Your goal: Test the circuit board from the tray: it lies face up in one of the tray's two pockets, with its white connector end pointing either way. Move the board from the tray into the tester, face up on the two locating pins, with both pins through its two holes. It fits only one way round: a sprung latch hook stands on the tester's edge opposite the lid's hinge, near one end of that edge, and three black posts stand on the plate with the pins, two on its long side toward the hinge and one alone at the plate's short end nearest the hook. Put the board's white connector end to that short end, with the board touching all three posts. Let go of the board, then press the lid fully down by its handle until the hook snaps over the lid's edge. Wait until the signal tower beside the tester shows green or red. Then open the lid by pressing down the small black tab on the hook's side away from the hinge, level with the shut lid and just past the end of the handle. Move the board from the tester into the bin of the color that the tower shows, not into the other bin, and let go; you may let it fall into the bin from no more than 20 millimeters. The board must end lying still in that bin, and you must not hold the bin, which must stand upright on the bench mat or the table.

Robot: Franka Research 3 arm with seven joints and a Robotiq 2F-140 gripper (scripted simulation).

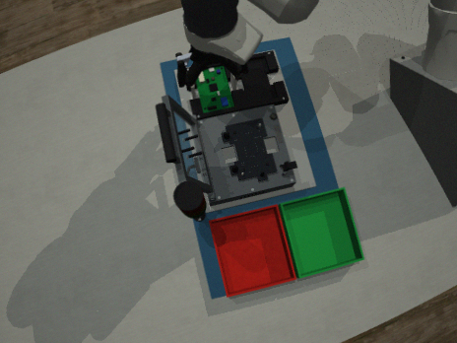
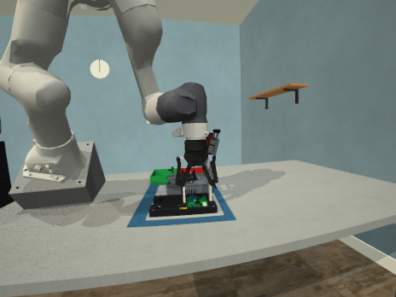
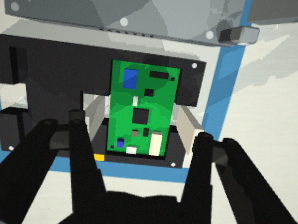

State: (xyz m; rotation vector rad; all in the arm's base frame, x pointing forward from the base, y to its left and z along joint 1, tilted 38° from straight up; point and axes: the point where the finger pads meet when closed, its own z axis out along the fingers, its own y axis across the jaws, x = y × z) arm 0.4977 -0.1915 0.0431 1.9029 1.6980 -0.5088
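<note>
The green circuit board lies 20 mm below my hand. Round my hand: latch hook 240 mm to the left, 70 mm behind, 50 mm above; clear lid 160 mm to the left, 140 mm above, 110 mm ahead; tester plate 180 mm to the left, 30 mm above, 10 mm behind.
</note>
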